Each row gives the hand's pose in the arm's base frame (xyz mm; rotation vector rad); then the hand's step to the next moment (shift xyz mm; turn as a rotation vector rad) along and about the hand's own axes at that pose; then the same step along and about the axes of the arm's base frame.
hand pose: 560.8 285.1 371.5 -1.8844 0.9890 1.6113
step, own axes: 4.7 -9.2 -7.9 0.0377 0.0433 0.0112
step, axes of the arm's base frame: 12.4 -1.1 -3.9 -0.0385 -0.0273 -0.0346
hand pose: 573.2 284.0 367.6 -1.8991 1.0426 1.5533
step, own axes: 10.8 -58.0 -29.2 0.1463 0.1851 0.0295
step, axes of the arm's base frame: 64.4 9.9 -9.2 -0.1545 -0.1267 -0.1290
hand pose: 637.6 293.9 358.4 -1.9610 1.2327 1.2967
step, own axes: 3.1 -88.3 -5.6 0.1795 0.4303 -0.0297
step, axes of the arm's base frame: 80.3 36.5 -7.6 -0.3368 -0.3034 -0.1130
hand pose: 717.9 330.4 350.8 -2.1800 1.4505 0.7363
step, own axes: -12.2 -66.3 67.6 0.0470 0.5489 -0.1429
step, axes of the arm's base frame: 44.4 73.9 -41.0 -0.4665 -0.3218 0.0521
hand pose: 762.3 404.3 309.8 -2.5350 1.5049 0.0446
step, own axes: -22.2 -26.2 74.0 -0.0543 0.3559 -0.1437
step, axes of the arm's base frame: 17.5 44.8 -65.9 -0.3471 -0.1444 0.0944
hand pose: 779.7 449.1 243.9 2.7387 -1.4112 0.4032
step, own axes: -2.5 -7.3 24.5 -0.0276 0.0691 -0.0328
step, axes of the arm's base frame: 9.7 2.6 -23.6 -0.0779 -0.0137 0.0189
